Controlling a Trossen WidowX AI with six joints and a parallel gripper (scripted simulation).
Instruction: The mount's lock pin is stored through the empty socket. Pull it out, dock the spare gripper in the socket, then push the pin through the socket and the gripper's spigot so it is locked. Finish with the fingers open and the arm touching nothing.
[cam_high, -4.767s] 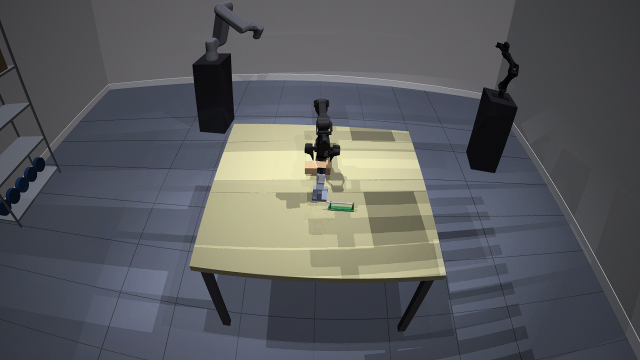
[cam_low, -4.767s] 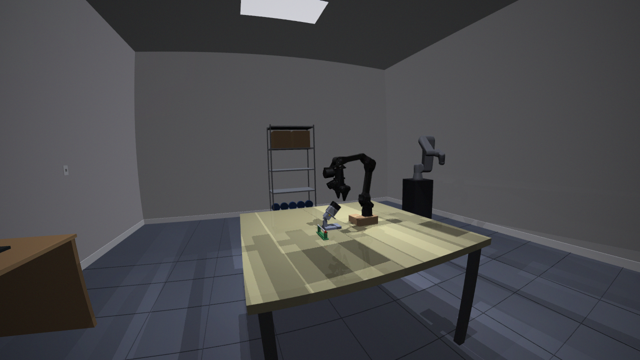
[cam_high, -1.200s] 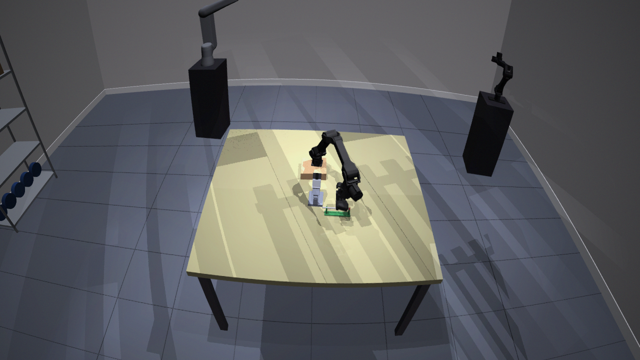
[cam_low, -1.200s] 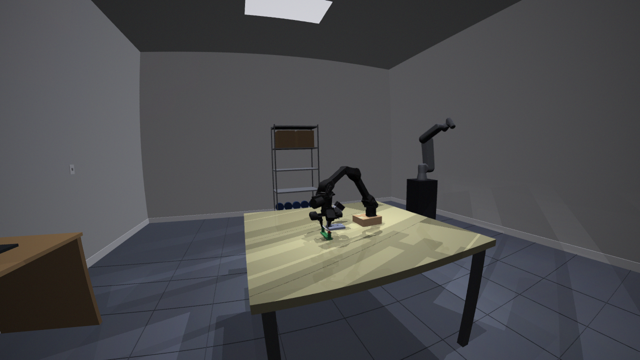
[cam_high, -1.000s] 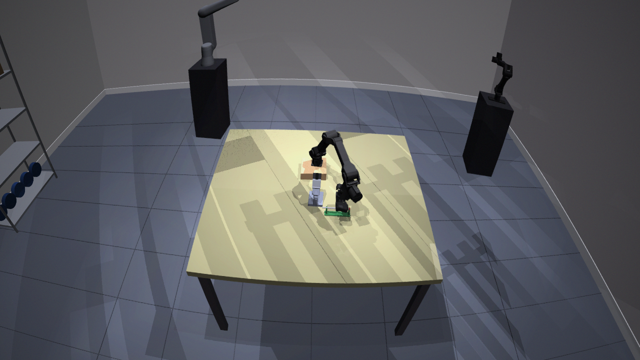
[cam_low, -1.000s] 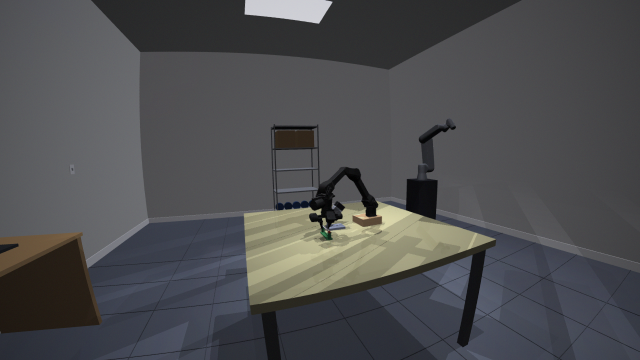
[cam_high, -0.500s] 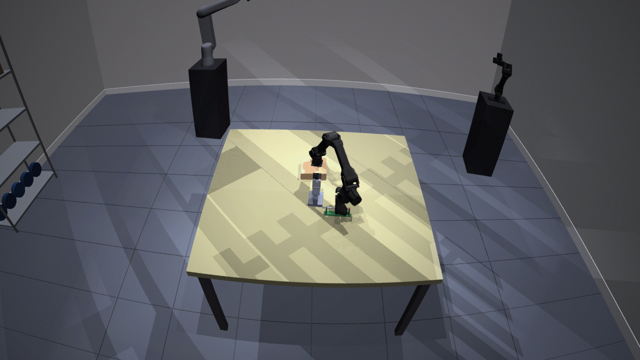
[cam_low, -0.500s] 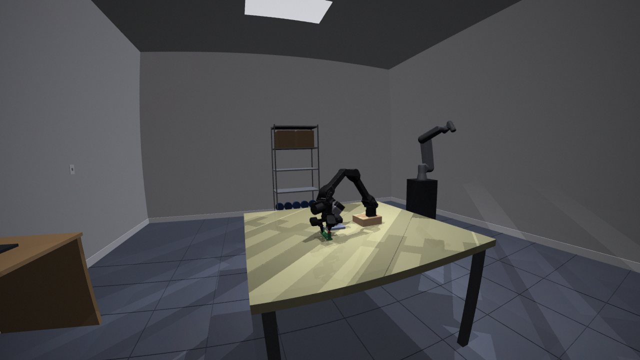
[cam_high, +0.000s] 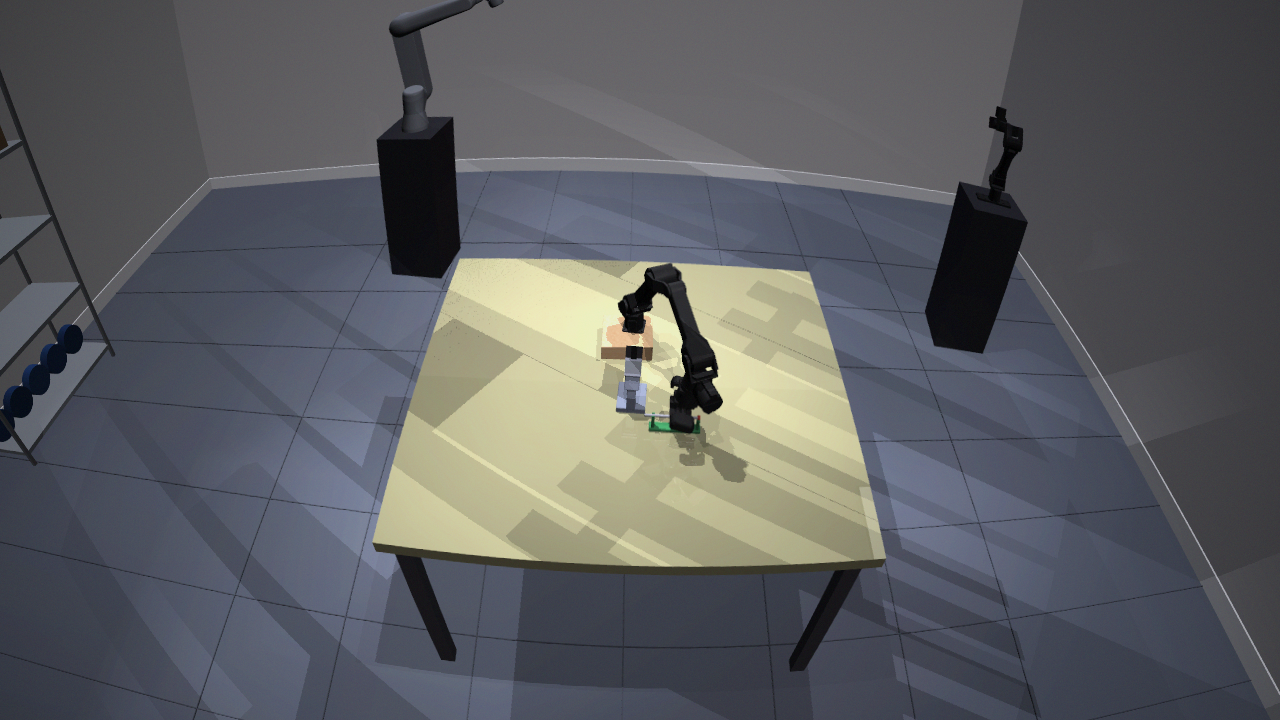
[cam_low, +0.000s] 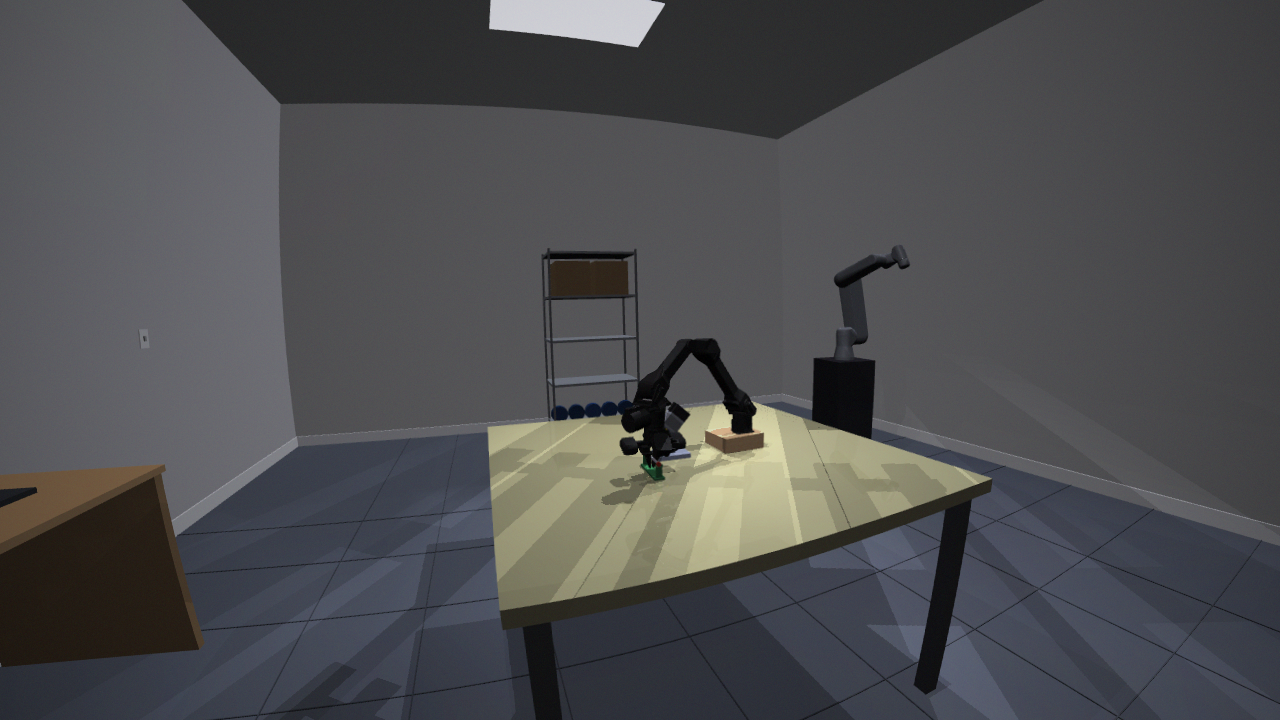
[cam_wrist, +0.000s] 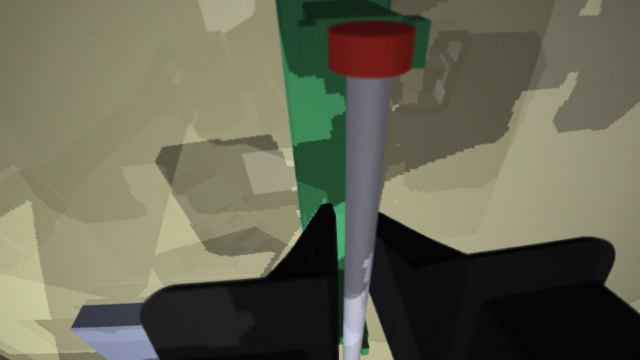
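The green rack lies 10 mm to the left of my gripper tip and 10 mm above it. From my gripper tip the other things lie so: mount (120 mm to the right, 80 mm behind, 40 mm above); spare gripper (120 mm to the right, 110 mm above, 100 mm behind).
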